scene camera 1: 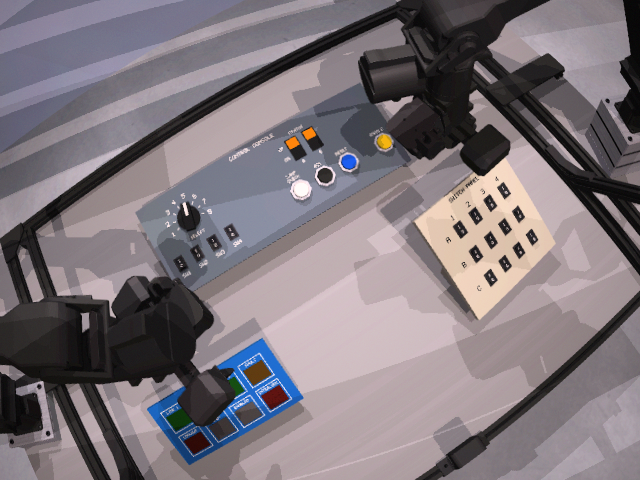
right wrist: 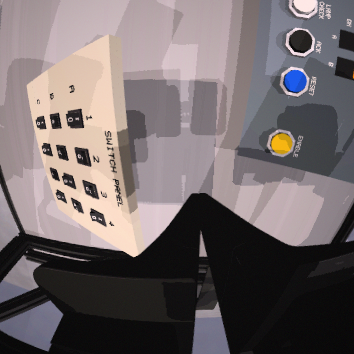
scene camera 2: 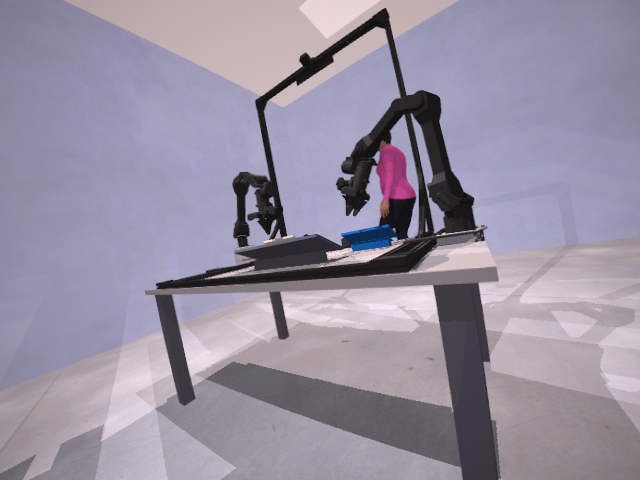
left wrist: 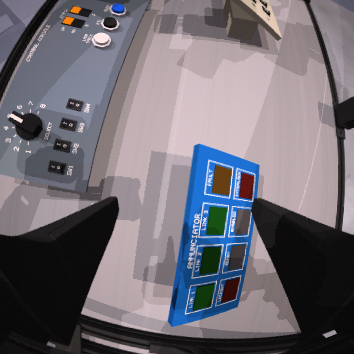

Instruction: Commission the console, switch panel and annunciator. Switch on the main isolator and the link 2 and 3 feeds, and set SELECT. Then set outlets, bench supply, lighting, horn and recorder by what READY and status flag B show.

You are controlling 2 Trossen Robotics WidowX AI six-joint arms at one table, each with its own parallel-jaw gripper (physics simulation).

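Where they show: left gripper, fingertip midpoint: (scene camera 1: 210, 345) (scene camera 2: 350, 216) (left wrist: 185, 204); right gripper, fingertip midpoint: (right wrist: 197, 199) (scene camera 2: 268, 234); left arm's base at its link origin: (scene camera 1: 25, 414) (scene camera 2: 461, 230); right arm's base at its link origin: (scene camera 1: 635, 116) (scene camera 2: 243, 247).
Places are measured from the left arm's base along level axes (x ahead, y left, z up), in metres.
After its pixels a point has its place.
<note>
The grey console (scene camera 1: 258, 206) {y 0.200, x 0.490, z 0.030 m} (scene camera 2: 294, 245) {y 0.244, x 0.426, z 0.044 m} (left wrist: 45, 75) {y 0.236, x 0.460, z 0.048 m} has its SELECT knob (scene camera 1: 188, 215) {y 0.205, x 0.389, z 0.065 m} (left wrist: 28, 125) {y 0.195, x 0.385, z 0.061 m} pointing at 5. Both status flags (scene camera 1: 295, 147) {y 0.266, x 0.570, z 0.050 m} (scene camera 1: 312, 138) {y 0.273, x 0.599, z 0.050 m} show orange in their upper halves. The cream switch panel (scene camera 1: 449, 258) {y 0.016, x 0.712, z 0.057 m} (right wrist: 95, 75) {y 0.064, x 0.705, z 0.084 m} carries black rockers whose positions are hard to read. The blue annunciator (scene camera 1: 262, 347) {y -0.013, x 0.438, z 0.050 m} (scene camera 2: 369, 236) {y -0.070, x 0.357, z 0.022 m} has green link windows, an amber FAULT window, red LOCKOUT and INTERLOCK windows, and grey READY (left wrist: 236, 257) {y -0.101, x 0.344, z 0.021 m} and ENABLED windows. My left gripper (scene camera 2: 354, 212) {y -0.011, x 0.382, z 0.115 m} (left wrist: 185, 204) {y -0.011, x 0.382, z 0.115 m} is open and empty above the annunciator. My right gripper (scene camera 2: 266, 230) {y 0.150, x 0.753, z 0.114 m} (right wrist: 197, 199) {y 0.150, x 0.753, z 0.114 m} is shut and empty, above the table near the yellow ENABLE button (scene camera 1: 384, 141) {y 0.238, x 0.702, z 0.035 m} (right wrist: 281, 143) {y 0.238, x 0.703, z 0.035 m}.
White (scene camera 1: 300, 190) {y 0.200, x 0.555, z 0.035 m}, black (scene camera 1: 324, 176) {y 0.210, x 0.596, z 0.035 m} and blue (scene camera 1: 348, 162) {y 0.221, x 0.637, z 0.035 m} buttons lie along the console. Small rockers SW1 to SW4 sit below SELECT. A black frame (scene camera 1: 129, 167) {y 0.412, x 0.276, z -0.021 m} edges the table. A person in pink (scene camera 2: 395, 173) stands behind the table in scene camera 2.
</note>
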